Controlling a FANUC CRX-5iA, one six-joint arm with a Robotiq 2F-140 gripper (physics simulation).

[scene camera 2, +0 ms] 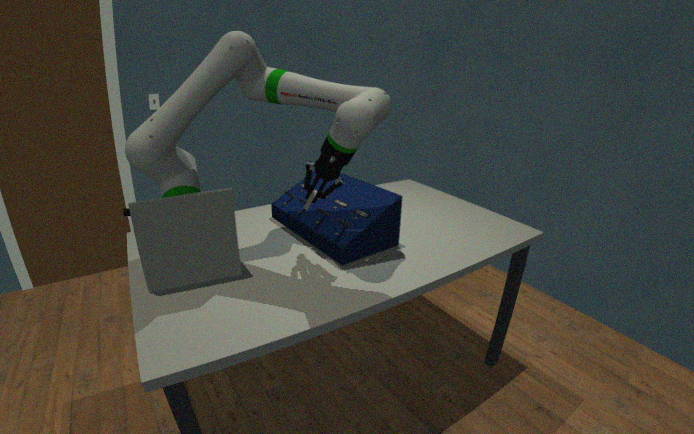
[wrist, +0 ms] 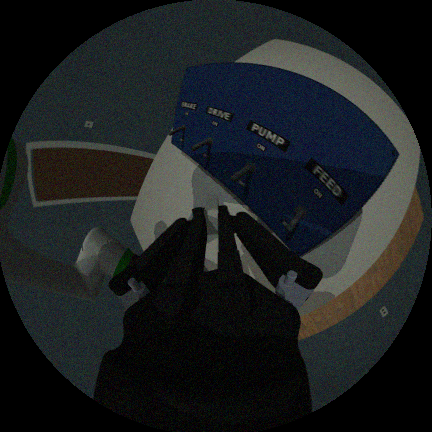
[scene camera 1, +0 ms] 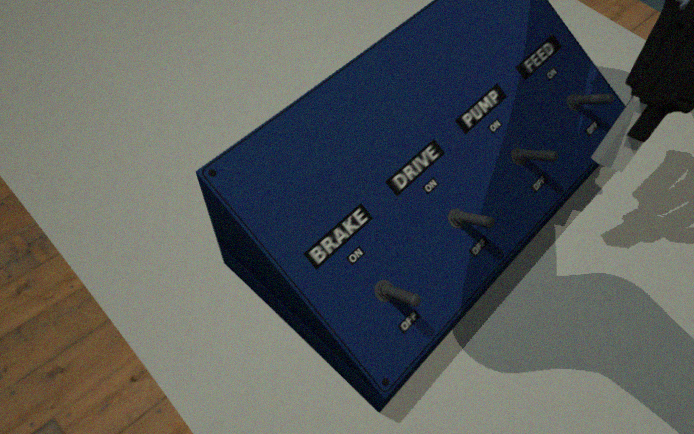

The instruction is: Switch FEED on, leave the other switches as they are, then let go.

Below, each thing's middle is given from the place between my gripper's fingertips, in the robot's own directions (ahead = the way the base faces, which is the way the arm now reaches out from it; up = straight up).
Right now the blue switch panel (scene camera 1: 357, 184) is 150 mm ahead of my hand, 70 mm to the left of it and 60 mm below it.
